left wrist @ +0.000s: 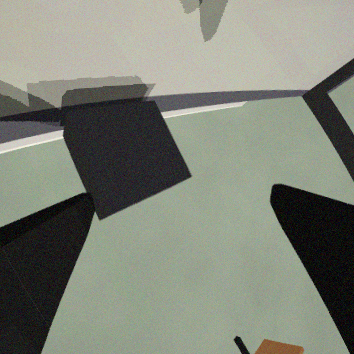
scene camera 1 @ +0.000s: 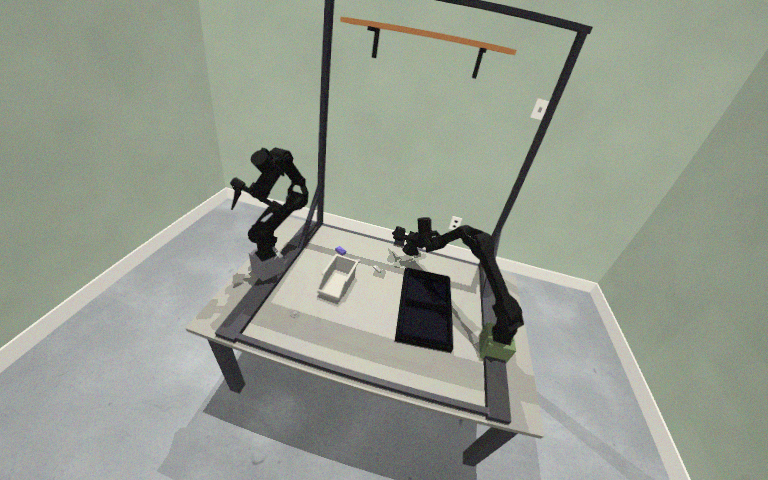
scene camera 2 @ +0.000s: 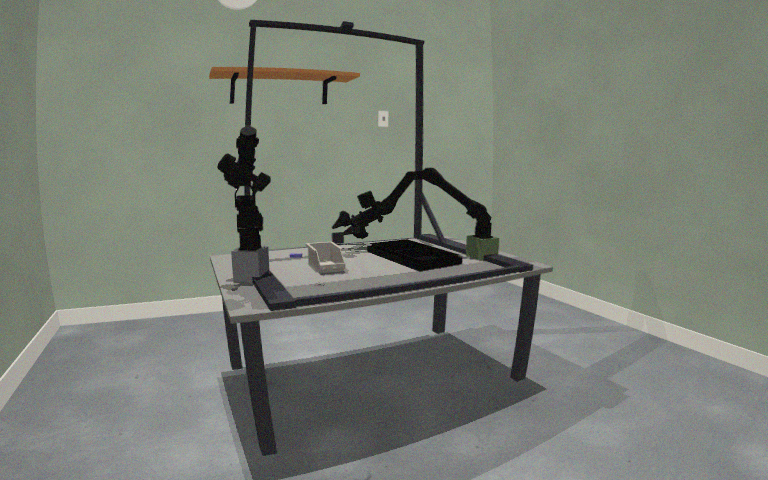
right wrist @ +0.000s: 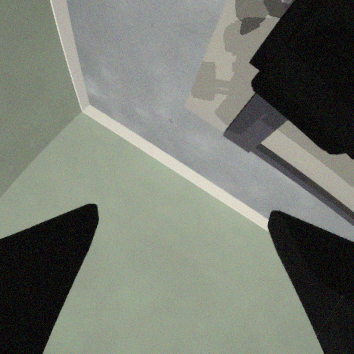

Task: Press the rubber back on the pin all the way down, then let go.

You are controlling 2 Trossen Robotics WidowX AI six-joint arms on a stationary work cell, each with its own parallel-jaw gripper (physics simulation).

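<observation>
My right gripper [scene camera 2: 242, 189] [scene camera 1: 243, 216] [right wrist: 185, 215], open, holding nothing. My left gripper [left wrist: 182, 197]. White tray [scene camera 2: 323, 256].
</observation>
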